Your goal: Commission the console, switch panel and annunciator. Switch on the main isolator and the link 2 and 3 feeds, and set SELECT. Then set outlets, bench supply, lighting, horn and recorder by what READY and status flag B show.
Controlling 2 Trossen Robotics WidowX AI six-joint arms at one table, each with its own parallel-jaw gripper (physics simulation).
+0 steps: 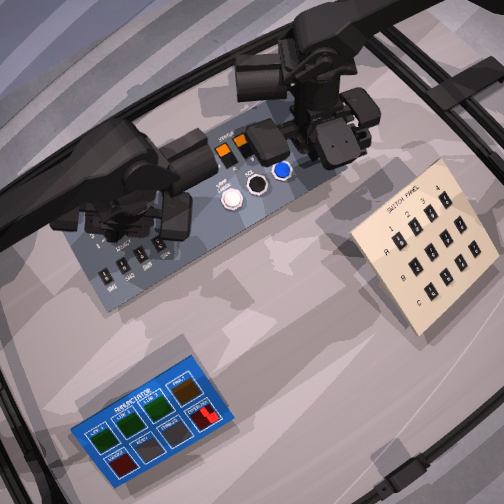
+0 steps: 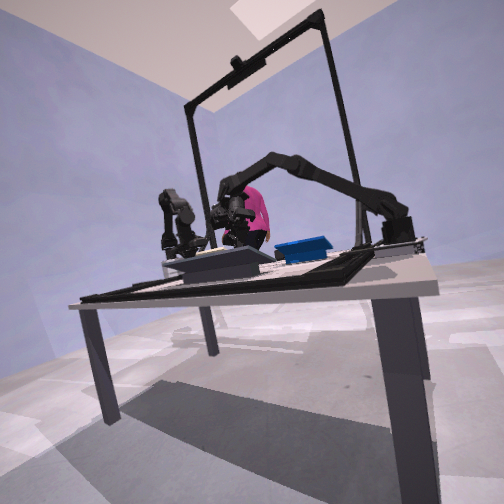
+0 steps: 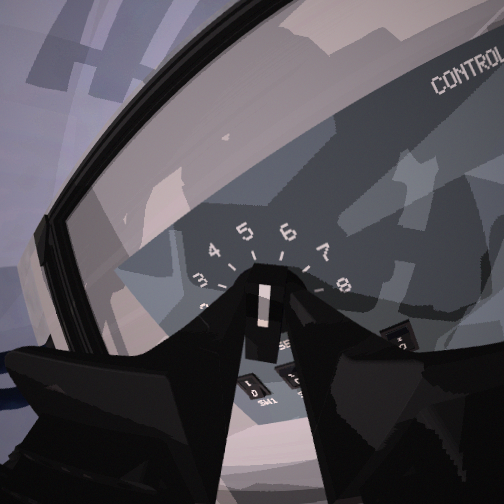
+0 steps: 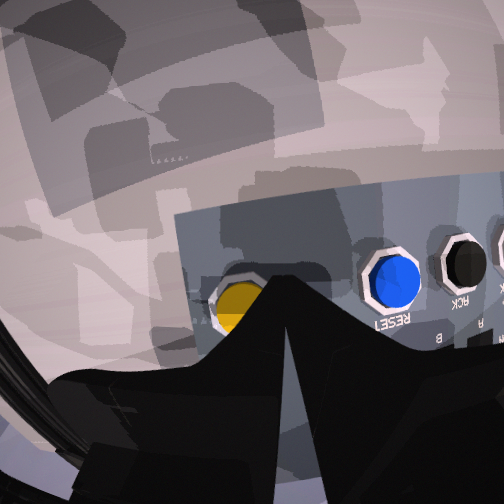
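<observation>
The grey console (image 1: 190, 215) lies at the back left, the cream switch panel (image 1: 432, 243) at the right, the blue annunciator (image 1: 148, 418) at the front. My left gripper (image 3: 263, 305) is shut on the SELECT knob, whose white pointer sits between 5 and 6 on the dial. My right gripper (image 4: 285, 300) is shut, its tips over the console beside a yellow button (image 4: 237, 303), left of the blue RESET button (image 4: 392, 281) and black ACK button (image 4: 466, 261). On the annunciator one red flag (image 1: 207, 416) shows; green tiles (image 1: 130, 421) look unlit.
Two orange status flags (image 1: 232, 153) sit at the console's top. A white button (image 1: 233, 198) and a row of rocker switches (image 1: 135, 266) lie on its face. Black frame rails (image 1: 440, 90) border the table. Both arms crowd over the console.
</observation>
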